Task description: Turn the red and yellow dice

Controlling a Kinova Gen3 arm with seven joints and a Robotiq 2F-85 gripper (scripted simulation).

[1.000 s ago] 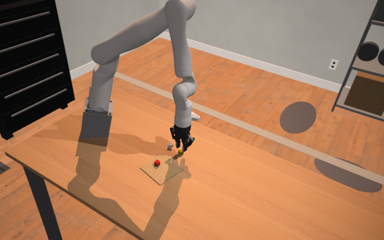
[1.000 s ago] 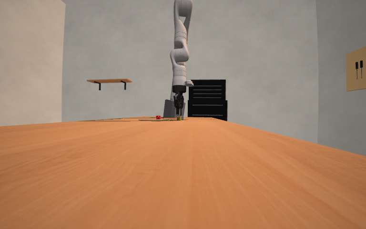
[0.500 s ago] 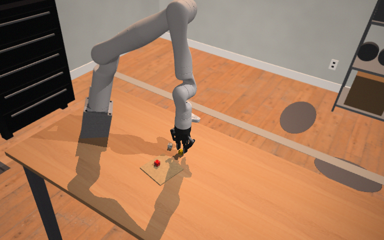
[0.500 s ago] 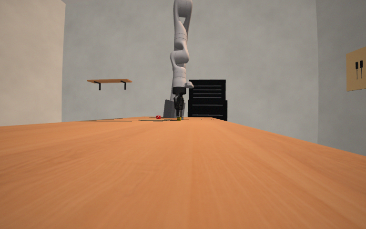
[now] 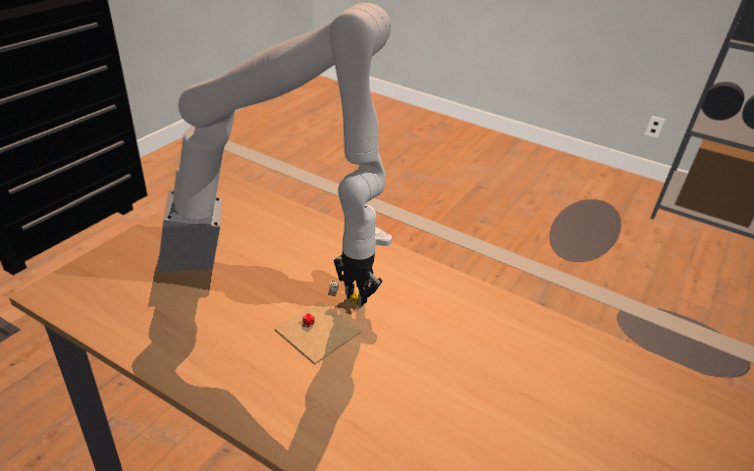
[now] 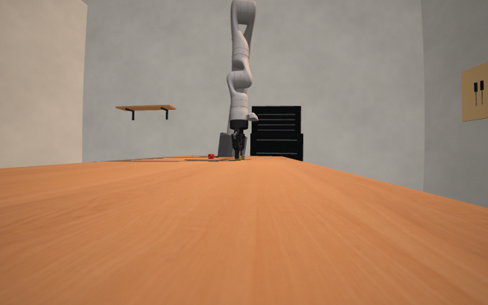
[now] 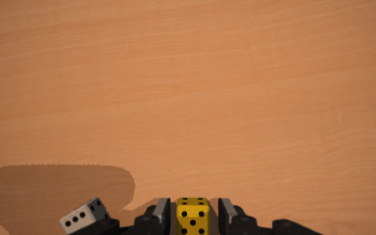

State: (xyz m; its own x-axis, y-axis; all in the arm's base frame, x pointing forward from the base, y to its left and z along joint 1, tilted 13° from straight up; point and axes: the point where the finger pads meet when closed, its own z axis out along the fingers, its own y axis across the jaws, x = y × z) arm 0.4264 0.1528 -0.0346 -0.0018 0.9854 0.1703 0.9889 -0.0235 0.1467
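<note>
Now: the yellow die 10 mm below my hand. Also, from my hand: white die (70 mm behind, 10 mm below); then tan mat (130 mm to the right, 20 mm below); then red die (30 mm behind, 130 mm to the right, 10 mm below).
</note>
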